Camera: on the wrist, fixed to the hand. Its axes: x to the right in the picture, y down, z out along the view.
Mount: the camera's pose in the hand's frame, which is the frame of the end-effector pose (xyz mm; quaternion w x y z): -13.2 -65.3 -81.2 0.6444 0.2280 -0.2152 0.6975
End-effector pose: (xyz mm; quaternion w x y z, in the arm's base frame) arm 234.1 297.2 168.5 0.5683 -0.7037 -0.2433 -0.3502
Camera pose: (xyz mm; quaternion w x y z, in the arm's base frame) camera 159.8 234.5 208.3 0.7185 -0.5689 0.1319 0.3776
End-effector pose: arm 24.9 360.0 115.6 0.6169 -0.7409 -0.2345 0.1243
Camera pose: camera 39.3 292.3 194.6 0.4293 -0.4736 0.2613 0.7233
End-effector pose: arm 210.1 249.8 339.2 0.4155 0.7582 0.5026 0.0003
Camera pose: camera 119.9 300.6 356.7 0.2028 0.9339 -0.2943 0.0122
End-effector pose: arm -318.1 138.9 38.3 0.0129 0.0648 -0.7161 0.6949
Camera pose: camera -303.6 219.1 104.5 0.6452 0.3052 0.3510 -0.6061
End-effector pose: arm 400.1 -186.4 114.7 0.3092 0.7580 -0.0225 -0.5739
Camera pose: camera 446.4 -92.6 105.9 0.4219 0.4197 -0.7406 -0.3121
